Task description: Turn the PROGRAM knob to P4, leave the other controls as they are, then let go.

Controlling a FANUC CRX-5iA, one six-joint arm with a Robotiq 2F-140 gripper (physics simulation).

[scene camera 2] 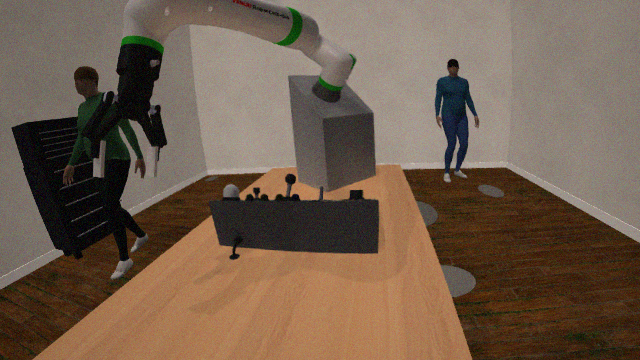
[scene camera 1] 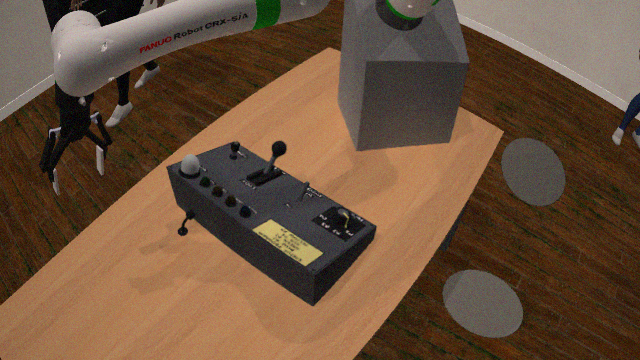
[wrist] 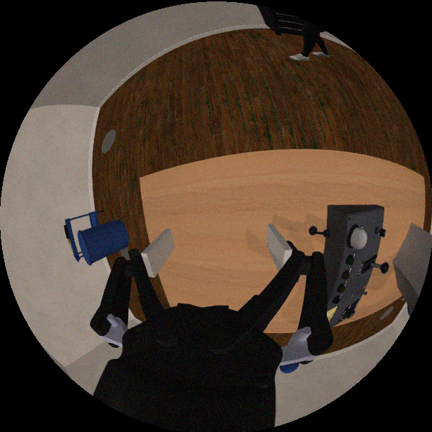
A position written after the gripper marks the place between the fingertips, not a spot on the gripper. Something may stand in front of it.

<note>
In view: the gripper [scene camera 2: 127,176] and a control box [scene camera 1: 288,238].
The gripper is seen too in scene camera 1 [scene camera 1: 78,181] and in the wrist view [wrist: 218,237]. The control box shows as well in scene camera 2 [scene camera 2: 287,223] and in the wrist view [wrist: 351,240].
</note>
